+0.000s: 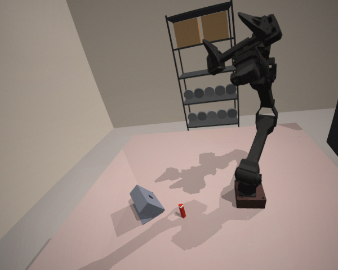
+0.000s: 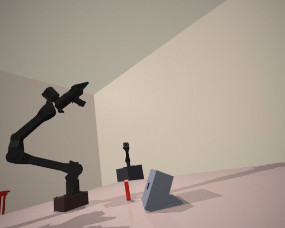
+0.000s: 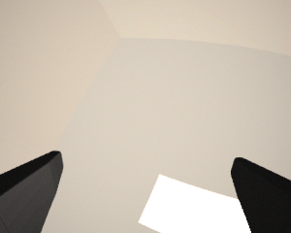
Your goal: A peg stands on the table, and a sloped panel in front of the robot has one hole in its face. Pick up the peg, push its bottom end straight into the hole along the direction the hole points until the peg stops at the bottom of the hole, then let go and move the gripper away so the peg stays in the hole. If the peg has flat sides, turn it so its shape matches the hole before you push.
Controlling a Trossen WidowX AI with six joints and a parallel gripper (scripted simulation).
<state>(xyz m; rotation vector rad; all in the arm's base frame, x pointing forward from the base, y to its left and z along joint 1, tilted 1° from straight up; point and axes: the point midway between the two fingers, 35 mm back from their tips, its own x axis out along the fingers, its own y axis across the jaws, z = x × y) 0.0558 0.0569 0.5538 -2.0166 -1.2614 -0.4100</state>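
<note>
Now: the red peg 18 cm ahead of my gripper tip, 5 cm to the left of it and 57 cm below it. From my gripper tip the other things lie so: sloped grey panel (35 cm ahead, 4 cm to the left, 59 cm below).
</note>
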